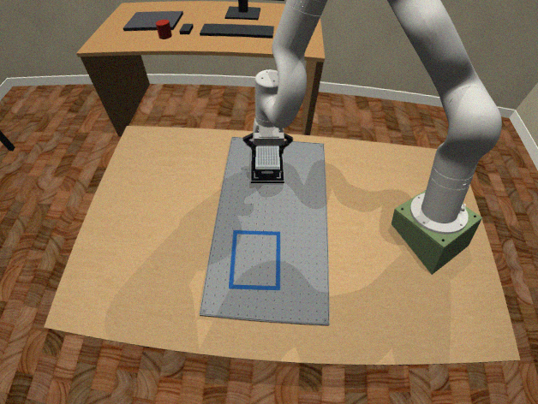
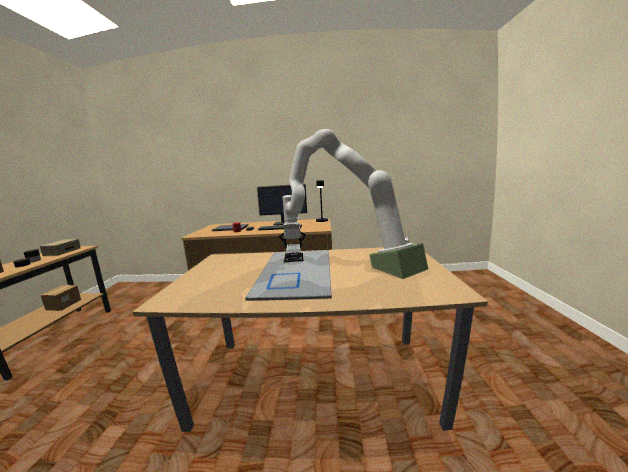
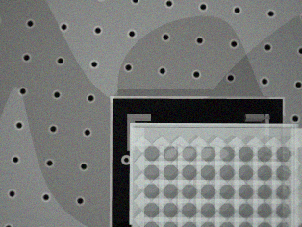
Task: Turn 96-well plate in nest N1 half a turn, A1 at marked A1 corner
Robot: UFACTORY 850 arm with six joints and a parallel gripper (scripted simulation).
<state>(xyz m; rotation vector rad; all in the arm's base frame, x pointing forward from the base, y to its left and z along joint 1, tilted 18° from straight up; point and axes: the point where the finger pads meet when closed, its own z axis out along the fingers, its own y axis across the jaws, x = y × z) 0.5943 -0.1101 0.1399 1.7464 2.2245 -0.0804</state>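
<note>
My hand is 70 mm above the plate nest. From my hand the other things lie so: 96-well plate: 10 mm below.
</note>
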